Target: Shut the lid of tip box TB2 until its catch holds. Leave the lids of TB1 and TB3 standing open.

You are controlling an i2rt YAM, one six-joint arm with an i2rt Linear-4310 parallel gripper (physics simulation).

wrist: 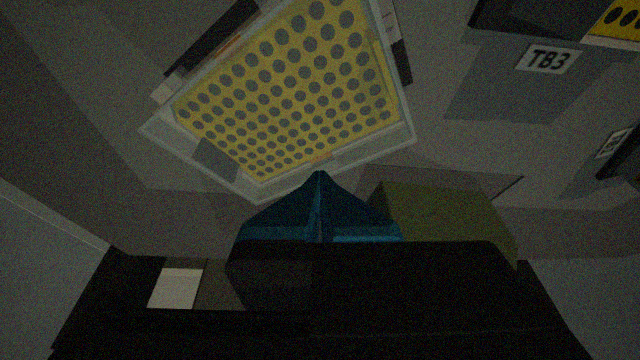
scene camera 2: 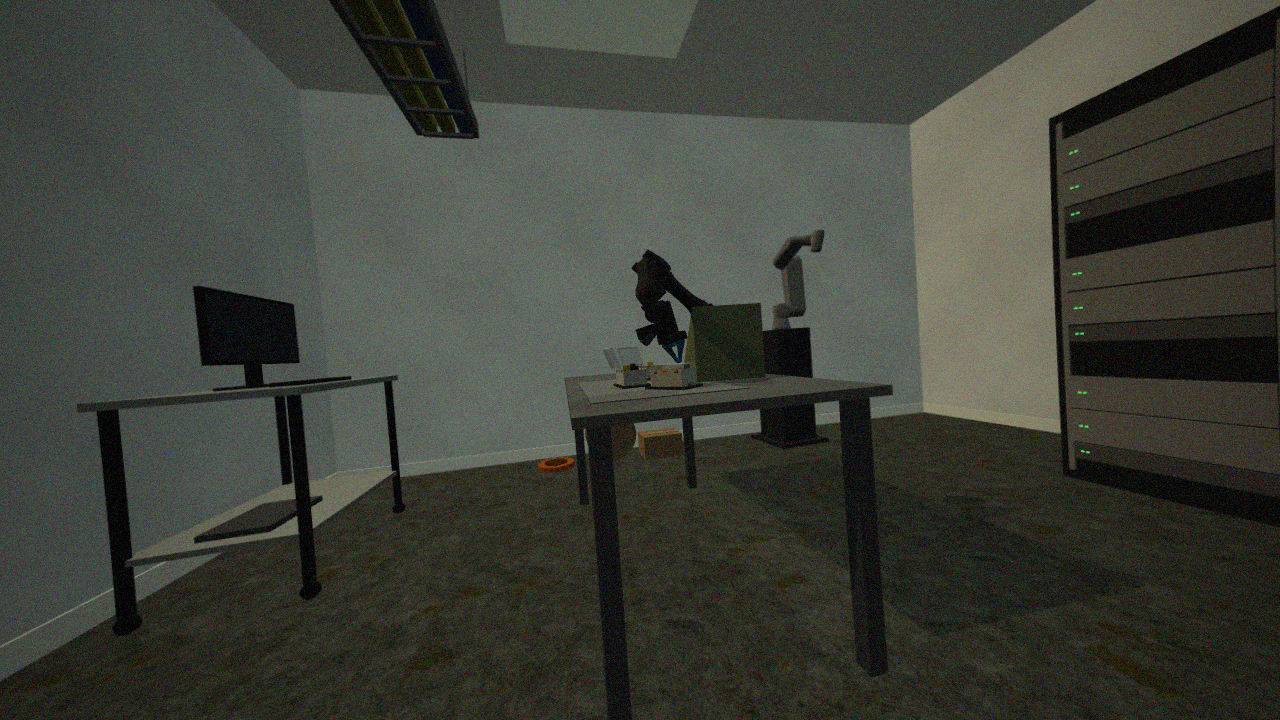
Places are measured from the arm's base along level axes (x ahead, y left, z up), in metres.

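Where they show: gripper, fingertip midpoint: (wrist: 319,178) (scene camera 2: 679,362); arm's base at its link origin: (scene camera 2: 715,334).
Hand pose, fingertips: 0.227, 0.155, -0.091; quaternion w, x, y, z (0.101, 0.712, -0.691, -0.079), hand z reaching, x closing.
Note:
Each offset is from my fingertips to the top centre of the thing, as dx, dy, dz. "pt": to the spot under its first point. Level surfaces: height alone.
A tip box {+0.024, +0.014, -0.001} (wrist: 295,95) with a yellow, dark-holed rack lies under a clear lid {pt +0.028, -0.028, -0.001} (wrist: 372,145) in the wrist view; its own label does not show, but it stands apart from the boxes by labels TB3 and TB1. The lid lies over the rack; whether the catch holds cannot be told. My gripper (scene camera 2: 677,360) (wrist: 319,178) is shut and empty, its blue tips at the lid's near edge; contact is unclear. TB3's label {pt +0.052, -0.178, -0.076} (wrist: 549,59) and TB1's label {pt -0.026, -0.346, -0.076} (wrist: 615,142) show at the right, their boxes partly cut off. A clear lid (scene camera 2: 619,358) stands open in the scene view.
A green block (scene camera 2: 726,340) (wrist: 445,210) stands beside the gripper on the table {dz -0.081} (scene camera 2: 805,388). A pale box (scene camera 2: 671,376) sits below the fingertips in the scene view. Another arm (scene camera 2: 792,282) stands on a black pedestal behind. A desk with a monitor (scene camera 2: 246,326) is at the left.

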